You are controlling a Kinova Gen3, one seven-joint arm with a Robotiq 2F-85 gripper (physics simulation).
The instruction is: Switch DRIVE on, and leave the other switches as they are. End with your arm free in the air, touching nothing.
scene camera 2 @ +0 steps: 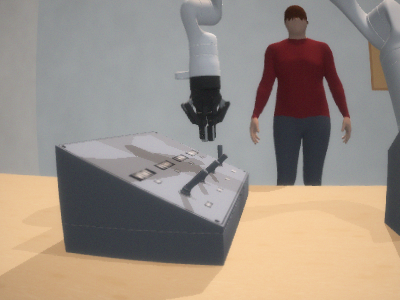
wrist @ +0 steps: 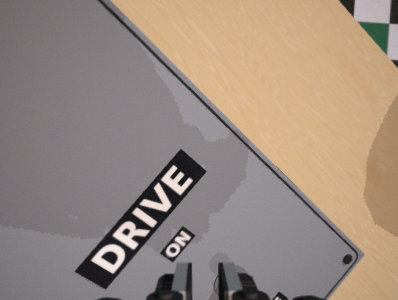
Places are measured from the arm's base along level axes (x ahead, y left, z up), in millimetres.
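Where they show: gripper, fingertip midpoint: point(scene camera 2: 208, 141) point(wrist: 205, 284).
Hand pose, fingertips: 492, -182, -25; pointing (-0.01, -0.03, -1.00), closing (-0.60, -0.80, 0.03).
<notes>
Things, the pixels of their top centre, and the offset from my fingertips, as dx, dy, dz. Level surfaces: height alone.
- DRIVE label at its top centre: point(wrist: 142, 220) +39, +10, -23
- sloped panel at its surface level: dz -2
- farthest lever at its top centre: point(scene camera 2: 219, 144) -29, -4, -8
- wooden table at its surface level: dz -148
The DRIVE label point(wrist: 141, 218) and its ON label point(wrist: 177, 244) show on the sloped panel point(scene camera 2: 115, 155) point(wrist: 60, 125). The DRIVE lever's stem does not show in the wrist view; the finger pads cover the area around its base. In the scene view the farthest lever point(scene camera 2: 220, 150) stands more upright than the nearer levers point(scene camera 2: 196, 183), which slant up to the right. My gripper point(scene camera 2: 207, 137) point(wrist: 205, 284) is nearly fully closed, with a narrow gap and nothing seen between its pads. It hangs over the panel's far part, just above and left of the farthest lever's tip in the scene view.
The dark console box point(scene camera 2: 140, 220) stands on the wooden table point(scene camera 2: 310, 240) point(wrist: 260, 90). A person in a red top point(scene camera 2: 302, 80) stands behind the table. A light grey arm section point(scene camera 2: 395, 75) and a dark base point(scene camera 2: 394, 185) are at the right edge. A checkered surface point(wrist: 374, 35) shows beyond the table.
</notes>
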